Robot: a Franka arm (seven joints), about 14 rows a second.
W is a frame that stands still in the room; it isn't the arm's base.
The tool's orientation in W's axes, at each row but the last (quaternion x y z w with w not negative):
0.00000 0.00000 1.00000 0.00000
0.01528 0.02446 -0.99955 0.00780
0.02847 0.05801 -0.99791 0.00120
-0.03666 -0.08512 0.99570 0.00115
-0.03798 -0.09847 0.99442 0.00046
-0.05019 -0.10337 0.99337 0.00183
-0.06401 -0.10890 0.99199 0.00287
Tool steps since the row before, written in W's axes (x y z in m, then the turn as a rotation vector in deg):
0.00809 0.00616 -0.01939 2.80 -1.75 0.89
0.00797 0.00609 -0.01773 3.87 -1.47 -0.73
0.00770 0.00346 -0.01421 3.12 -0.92 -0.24
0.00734 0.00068 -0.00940 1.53 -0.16 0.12
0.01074 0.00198 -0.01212 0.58 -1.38 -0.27
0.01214 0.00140 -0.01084 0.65 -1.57 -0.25
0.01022 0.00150 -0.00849 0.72 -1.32 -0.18
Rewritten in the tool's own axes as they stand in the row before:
-0.00809 -0.00616 -0.01939 -2.80 1.75 0.89
-0.00751 -0.00509 -0.01824 -3.82 1.57 -0.77
-0.00687 -0.00175 -0.01493 -3.10 0.96 -0.31
-0.00663 0.00095 -0.00989 -1.54 0.14 0.03
-0.00978 0.00050 -0.01305 -0.57 1.41 -0.04
-0.01098 0.00094 -0.01206 -0.64 1.59 0.01
-0.00903 0.00046 -0.00985 -0.72 1.33 0.02

